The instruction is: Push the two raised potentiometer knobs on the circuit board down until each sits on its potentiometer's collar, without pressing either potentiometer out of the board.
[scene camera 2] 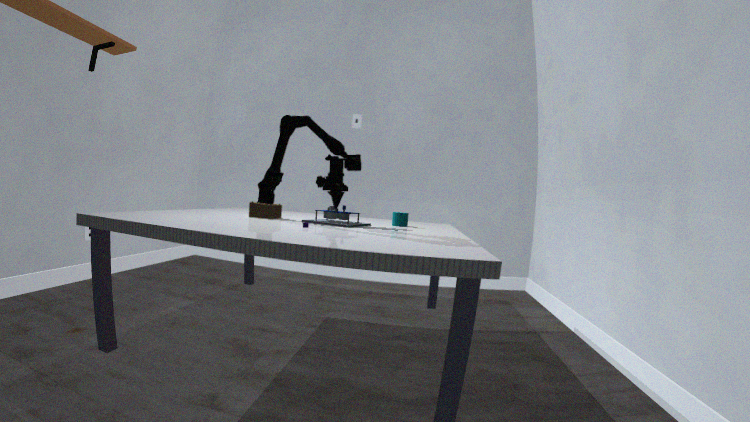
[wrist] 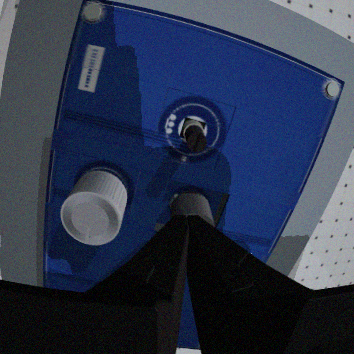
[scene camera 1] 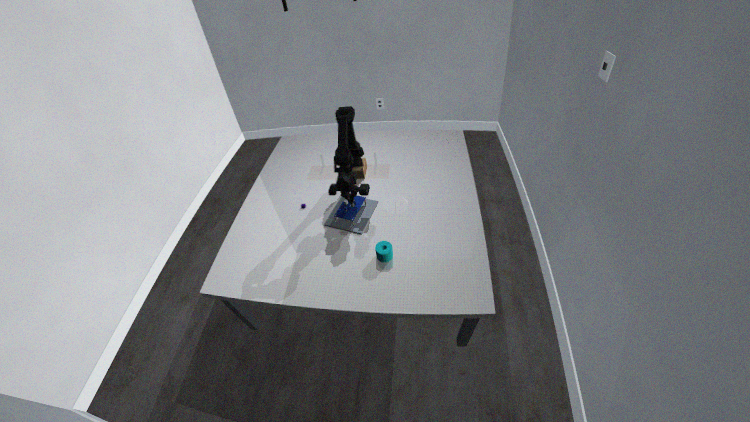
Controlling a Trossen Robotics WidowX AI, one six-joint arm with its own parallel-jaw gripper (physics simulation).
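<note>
The blue circuit board stands on short posts above a grey base plate. A large pale grey ribbed knob stands at the board's left in the wrist view. A dark grey round knob shows right at the fingertips, partly hidden by them. A dark shaft rises inside a printed ring above it in that view. My gripper is shut and empty, pointing down, with its tips at or just over the dark knob; contact cannot be told. Whether either knob sits on a collar is unclear.
A teal cylinder stands toward the table's front, beyond the base plate. A small purple object lies left of the board in scene camera 1. A brown block is at the arm's base. Thin metal posts stand at the board's corners.
</note>
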